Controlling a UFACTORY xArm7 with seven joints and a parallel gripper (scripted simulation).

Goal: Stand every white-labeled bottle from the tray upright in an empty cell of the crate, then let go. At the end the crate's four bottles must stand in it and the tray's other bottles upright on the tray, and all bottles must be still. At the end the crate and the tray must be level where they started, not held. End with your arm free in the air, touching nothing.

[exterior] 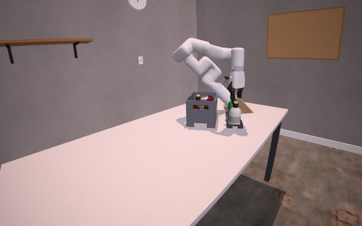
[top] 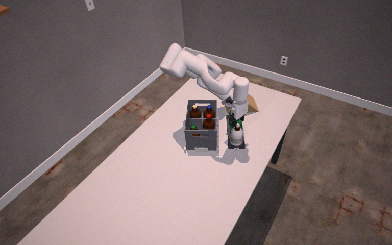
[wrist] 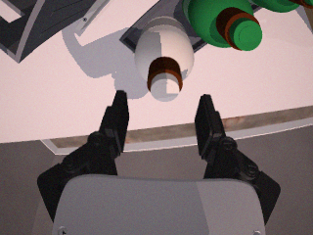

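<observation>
The white-labeled bottle lies 11 cm below my hand. The rest, counted from my hand: grey crate: 2 cm behind, 22 cm to the right, 11 cm below; dark tray: 8 cm behind, 2 cm to the right, 18 cm below.
</observation>
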